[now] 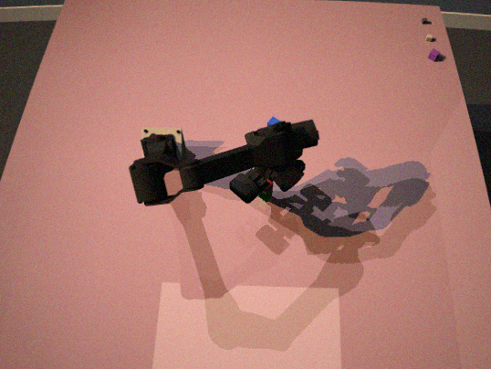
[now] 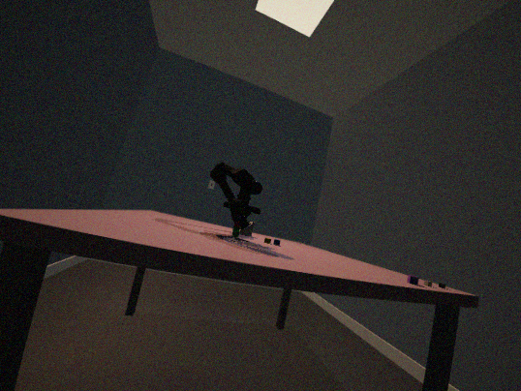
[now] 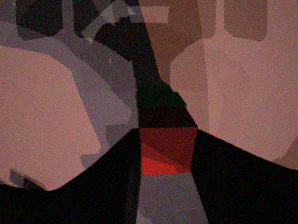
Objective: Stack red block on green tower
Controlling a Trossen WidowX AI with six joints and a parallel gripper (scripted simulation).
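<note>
The red block lies right at my gripper tip. Also, from my gripper tip: blue block: 21 cm to the left, 4 cm below, 4 cm ahead; yellow block: 17 cm to the left, 4 cm below, 3 cm ahead; purple block: 57 cm ahead, 44 cm to the left, 4 cm below.
</note>
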